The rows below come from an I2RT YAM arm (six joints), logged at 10 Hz.
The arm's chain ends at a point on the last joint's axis. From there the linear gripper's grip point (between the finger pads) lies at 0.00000 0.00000 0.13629 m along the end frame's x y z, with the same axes.
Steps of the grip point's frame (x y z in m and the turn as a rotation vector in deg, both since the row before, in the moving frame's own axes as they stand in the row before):
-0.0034, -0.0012, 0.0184, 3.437, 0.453, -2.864
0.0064, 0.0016, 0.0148, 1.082, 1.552, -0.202
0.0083, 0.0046, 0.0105, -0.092, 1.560, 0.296
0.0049, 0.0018, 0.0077, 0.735, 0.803, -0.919
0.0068, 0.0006, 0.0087, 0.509, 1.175, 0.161
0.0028, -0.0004, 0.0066, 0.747, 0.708, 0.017
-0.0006, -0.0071, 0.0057, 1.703, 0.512, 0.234
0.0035, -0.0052, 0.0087, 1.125, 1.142, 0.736
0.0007, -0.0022, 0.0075, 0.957, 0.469, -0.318
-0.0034, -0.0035, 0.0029, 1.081, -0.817, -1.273
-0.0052, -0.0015, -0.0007, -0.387, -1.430, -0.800
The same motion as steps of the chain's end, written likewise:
-0.0043, 0.0070, 0.0186, 3.437, 0.453, -2.864
0.0027, 0.0042, 0.0149, 1.082, 1.552, -0.202
0.0046, 0.0044, 0.0106, -0.092, 1.560, 0.296
0.0030, 0.0036, 0.0077, 0.735, 0.803, -0.919
0.0040, 0.0018, 0.0087, 0.509, 1.175, 0.161
0.0011, 0.0014, 0.0066, 0.747, 0.708, 0.017
-0.0018, -0.0031, 0.0058, 1.703, 0.512, 0.234
0.0008, -0.0025, 0.0088, 1.125, 1.142, 0.736
-0.0004, 0.0001, 0.0075, 0.957, 0.469, -0.318
-0.0014, -0.0010, 0.0029, 1.081, -0.817, -1.273
-0.0018, -0.0024, -0.0007, -0.387, -1.430, -0.800

